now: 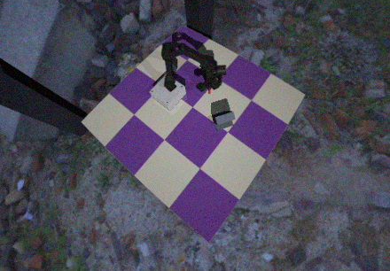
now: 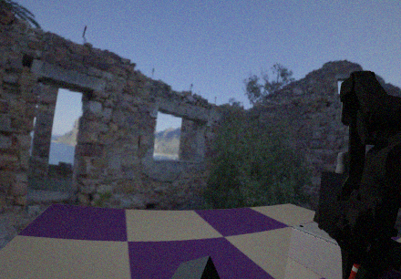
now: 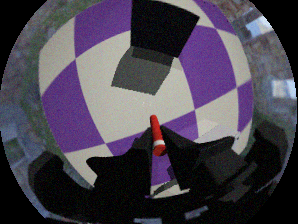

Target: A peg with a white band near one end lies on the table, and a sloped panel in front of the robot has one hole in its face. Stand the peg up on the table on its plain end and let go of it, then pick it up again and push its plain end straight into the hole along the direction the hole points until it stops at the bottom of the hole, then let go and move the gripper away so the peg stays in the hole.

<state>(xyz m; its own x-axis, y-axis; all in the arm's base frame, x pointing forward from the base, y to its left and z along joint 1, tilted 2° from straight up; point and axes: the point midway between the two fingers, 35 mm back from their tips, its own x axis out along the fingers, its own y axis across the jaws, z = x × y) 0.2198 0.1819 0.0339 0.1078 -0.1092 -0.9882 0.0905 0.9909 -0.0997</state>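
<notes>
My gripper tip is now 210 mm short of the sloped grey panel, 70 mm to the left of it and 50 mm above it. Also, from my gripper tip: red peg: 20 mm above.
</notes>
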